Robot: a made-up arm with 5 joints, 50 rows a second.
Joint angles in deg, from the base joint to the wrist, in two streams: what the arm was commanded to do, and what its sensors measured. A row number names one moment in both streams.
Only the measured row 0 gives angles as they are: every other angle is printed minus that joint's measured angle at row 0.
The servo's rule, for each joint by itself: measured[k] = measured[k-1] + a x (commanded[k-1-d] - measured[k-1]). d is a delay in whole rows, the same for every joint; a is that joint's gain. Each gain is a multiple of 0.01, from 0.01 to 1. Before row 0 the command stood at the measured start. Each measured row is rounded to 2 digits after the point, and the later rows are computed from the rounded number. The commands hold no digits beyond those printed.
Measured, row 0: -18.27, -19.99, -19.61, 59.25, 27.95
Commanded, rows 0 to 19: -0.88, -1.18, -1.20, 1.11, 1.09; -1.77, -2.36, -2.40, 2.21, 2.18; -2.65, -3.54, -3.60, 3.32, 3.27; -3.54, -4.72, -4.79, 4.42, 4.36; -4.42, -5.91, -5.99, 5.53, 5.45; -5.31, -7.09, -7.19, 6.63, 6.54; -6.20, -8.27, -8.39, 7.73, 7.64; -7.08, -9.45, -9.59, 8.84, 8.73; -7.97, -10.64, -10.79, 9.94, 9.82; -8.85, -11.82, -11.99, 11.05, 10.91; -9.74, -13.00, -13.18, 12.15, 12.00; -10.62, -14.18, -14.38, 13.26, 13.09; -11.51, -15.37, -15.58, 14.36, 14.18; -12.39, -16.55, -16.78, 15.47, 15.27; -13.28, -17.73, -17.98, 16.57, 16.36; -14.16, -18.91, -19.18, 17.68, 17.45; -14.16, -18.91, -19.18, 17.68, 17.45; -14.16, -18.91, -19.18, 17.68, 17.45; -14.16, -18.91, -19.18, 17.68, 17.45; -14.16, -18.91, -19.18, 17.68, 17.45
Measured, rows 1 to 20: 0.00, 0.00, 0.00, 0.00, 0.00; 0.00, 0.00, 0.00, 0.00, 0.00; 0.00, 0.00, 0.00, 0.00, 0.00; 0.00, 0.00, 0.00, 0.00, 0.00; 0.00, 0.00, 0.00, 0.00, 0.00; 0.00, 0.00, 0.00, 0.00, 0.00; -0.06, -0.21, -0.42, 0.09, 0.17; -0.18, -0.60, -1.11, 0.26, 0.49; -0.35, -1.13, -1.98, 0.50, 0.93; -0.57, -1.78, -2.96, 0.81, 1.48; -0.84, -2.52, -4.02, 1.19, 2.12; -1.15, -3.34, -5.13, 1.63, 2.83; -1.50, -4.23, -6.27, 2.12, 3.60; -1.89, -5.17, -7.43, 2.66, 4.42; -2.32, -6.15, -8.61, 3.24, 5.28; -2.78, -7.17, -9.79, 3.86, 6.18; -3.27, -8.22, -10.98, 4.52, 7.11; -3.78, -9.29, -12.17, 5.22, 8.07; -4.32, -10.38, -13.36, 5.95, 9.05; -4.88, -11.49, -14.56, 6.71, 10.05
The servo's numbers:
d 6
a 0.07 0.18 0.35 0.08 0.16

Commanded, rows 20 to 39: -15.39, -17.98, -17.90, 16.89, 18.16; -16.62, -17.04, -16.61, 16.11, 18.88; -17.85, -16.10, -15.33, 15.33, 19.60; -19.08, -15.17, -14.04, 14.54, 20.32; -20.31, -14.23, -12.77, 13.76, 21.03; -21.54, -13.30, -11.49, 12.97, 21.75; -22.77, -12.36, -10.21, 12.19, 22.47; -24.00, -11.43, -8.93, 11.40, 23.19; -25.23, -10.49, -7.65, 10.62, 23.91; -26.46, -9.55, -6.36, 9.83, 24.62; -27.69, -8.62, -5.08, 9.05, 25.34; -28.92, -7.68, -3.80, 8.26, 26.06; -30.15, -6.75, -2.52, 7.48, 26.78; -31.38, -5.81, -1.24, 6.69, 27.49; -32.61, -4.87, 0.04, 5.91, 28.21; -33.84, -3.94, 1.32, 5.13, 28.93; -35.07, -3.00, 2.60, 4.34, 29.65; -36.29, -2.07, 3.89, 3.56, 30.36; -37.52, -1.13, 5.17, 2.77, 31.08; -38.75, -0.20, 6.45, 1.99, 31.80
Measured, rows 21 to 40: -5.47, -12.61, -15.76, 7.50, 11.06; -6.08, -13.74, -16.96, 8.31, 12.08; -6.65, -14.67, -17.74, 9.06, 12.94; -7.18, -15.43, -18.24, 9.75, 13.66; -7.67, -16.06, -18.57, 10.38, 14.27; -8.12, -16.57, -18.78, 10.96, 14.78; -8.63, -16.82, -18.47, 11.43, 15.32; -9.19, -16.86, -17.82, 11.80, 15.89; -9.80, -16.72, -16.95, 12.08, 16.48; -10.45, -16.44, -15.93, 12.28, 17.09; -11.14, -16.04, -14.82, 12.40, 17.72; -11.87, -15.55, -13.65, 12.45, 18.36; -12.63, -14.98, -12.45, 12.43, 19.02; -13.43, -14.34, -11.22, 12.35, 19.69; -14.26, -13.65, -9.97, 12.21, 20.37; -15.11, -12.91, -8.71, 12.02, 21.05; -15.99, -12.14, -7.44, 11.78, 21.74; -16.90, -11.34, -6.17, 11.50, 22.43; -17.83, -10.51, -4.89, 11.18, 23.13; -18.78, -9.66, -3.61, 10.82, 23.83
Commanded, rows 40 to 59: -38.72, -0.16, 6.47, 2.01, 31.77; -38.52, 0.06, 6.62, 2.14, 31.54; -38.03, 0.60, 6.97, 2.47, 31.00; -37.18, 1.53, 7.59, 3.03, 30.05; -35.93, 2.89, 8.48, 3.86, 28.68; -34.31, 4.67, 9.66, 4.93, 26.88; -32.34, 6.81, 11.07, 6.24, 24.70; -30.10, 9.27, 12.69, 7.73, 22.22; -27.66, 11.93, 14.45, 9.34, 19.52; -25.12, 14.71, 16.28, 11.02, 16.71; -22.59, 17.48, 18.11, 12.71, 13.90; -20.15, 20.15, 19.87, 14.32, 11.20; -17.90, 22.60, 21.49, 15.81, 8.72; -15.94, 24.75, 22.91, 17.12, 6.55; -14.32, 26.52, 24.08, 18.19, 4.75; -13.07, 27.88, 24.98, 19.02, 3.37; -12.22, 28.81, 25.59, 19.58, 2.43; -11.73, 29.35, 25.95, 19.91, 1.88; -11.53, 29.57, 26.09, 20.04, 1.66; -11.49, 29.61, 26.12, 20.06, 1.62
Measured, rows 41 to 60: -19.75, -8.80, -2.33, 10.43, 24.53; -20.74, -7.93, -1.05, 10.01, 25.23; -21.74, -7.04, 0.23, 9.56, 25.94; -22.76, -6.15, 1.51, 9.08, 26.65; -23.79, -5.25, 2.79, 8.58, 27.36; -24.84, -4.34, 4.07, 8.05, 28.07; -25.81, -3.59, 4.91, 7.57, 28.66; -26.70, -2.93, 5.51, 7.14, 29.12; -27.49, -2.29, 6.02, 6.77, 29.42; -28.17, -1.60, 6.57, 6.47, 29.52; -28.71, -0.79, 7.24, 6.26, 29.39; -29.10, 0.19, 8.09, 6.15, 28.99; -29.33, 1.38, 9.13, 6.16, 28.30; -29.38, 2.80, 10.38, 6.29, 27.33; -29.26, 4.44, 11.80, 6.53, 26.08; -28.97, 6.29, 13.37, 6.89, 24.58; -28.52, 8.30, 15.03, 7.36, 22.87; -27.93, 10.43, 16.72, 7.92, 21.00; -27.23, 12.62, 18.39, 8.55, 19.04; -26.44, 14.80, 19.97, 9.24, 17.04
